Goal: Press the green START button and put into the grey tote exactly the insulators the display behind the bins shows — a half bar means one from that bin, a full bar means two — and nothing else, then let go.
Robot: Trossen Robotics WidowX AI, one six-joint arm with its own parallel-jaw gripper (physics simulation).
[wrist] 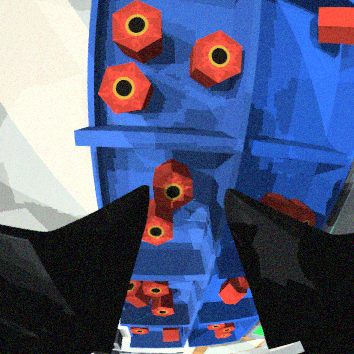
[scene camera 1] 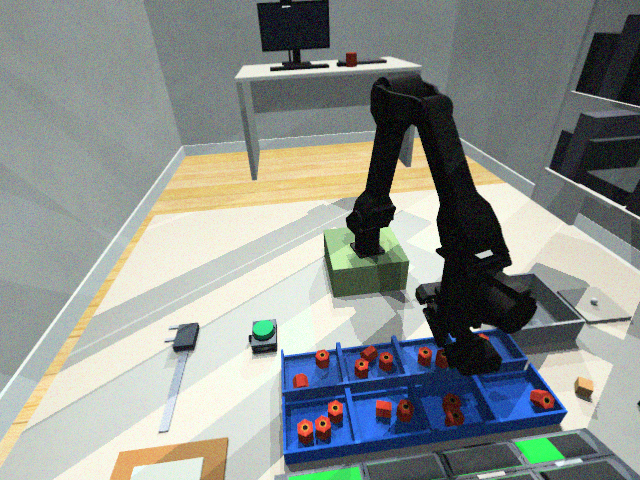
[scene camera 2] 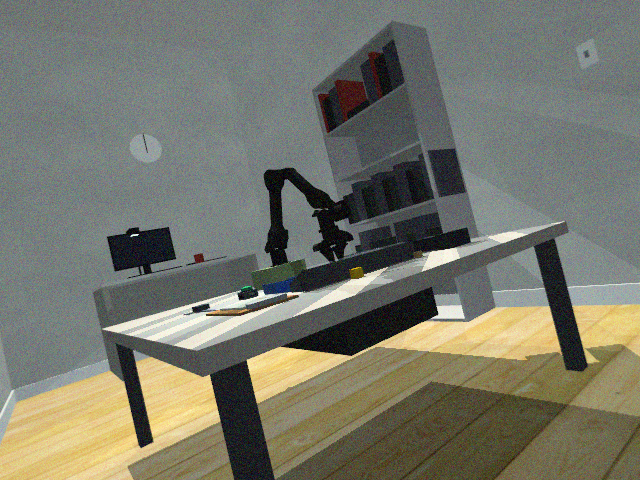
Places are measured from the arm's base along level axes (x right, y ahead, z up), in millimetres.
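Where they show: gripper, fingertip midpoint: [wrist: 187,194] [scene camera 1: 446,357]; arm's base at its link origin: [scene camera 1: 367,248] [scene camera 2: 280,264].
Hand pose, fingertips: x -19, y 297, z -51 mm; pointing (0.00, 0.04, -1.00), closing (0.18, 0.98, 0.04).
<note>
Each offset is from my fingertips to the top centre of the thing. "spot": to the spot under its first point.
My gripper [scene camera 1: 448,347] [scene camera 2: 334,256] [wrist: 187,194] is open and empty, pointing down over the back row of the blue bins [scene camera 1: 361,445] [wrist: 160,136]. In the wrist view one upright orange-red insulator @(dx -2, dy -8, dz -3 mm) [wrist: 172,172] shows between the fingertips, and another insulator @(dx +27, dy -24, dz -3 mm) [wrist: 159,235] stands beside it, partly behind the left finger. The neighbouring bin holds three insulators. The grey tote @(dx -229, dy -52, dz +21 mm) [scene camera 1: 550,336] is at the right; the arm hides part of its inside. The green START button @(dx +298, dy -180, dz +8 mm) [scene camera 1: 263,329] [scene camera 2: 247,289] is left of the bins. The display @(spot: dx +63, dy +161, dz +14 mm) [scene camera 1: 480,458] shows green bars @(dx -48, dy +184, dz +14 mm) [scene camera 1: 540,450] @(spot: dx +265, dy +107, dz +9 mm) [scene camera 1: 325,472], partly cut off.
A caliper @(dx +480, dy -169, dz -13 mm) [scene camera 1: 186,336] lies at the left, and a wooden-framed board @(spot: dx +416, dy +7, dz -27 mm) [scene camera 1: 211,450] is at the front left. A small wooden block @(dx -192, dy +117, dz -13 mm) [scene camera 1: 584,386] is right of the bins. A flat plate with a knob @(dx -396, dy -25, dz -25 mm) [scene camera 1: 610,310] lies beyond the tote. A yellow block @(dx +229, dy +258, dz -5 mm) [scene camera 2: 356,272] sits behind the display.
</note>
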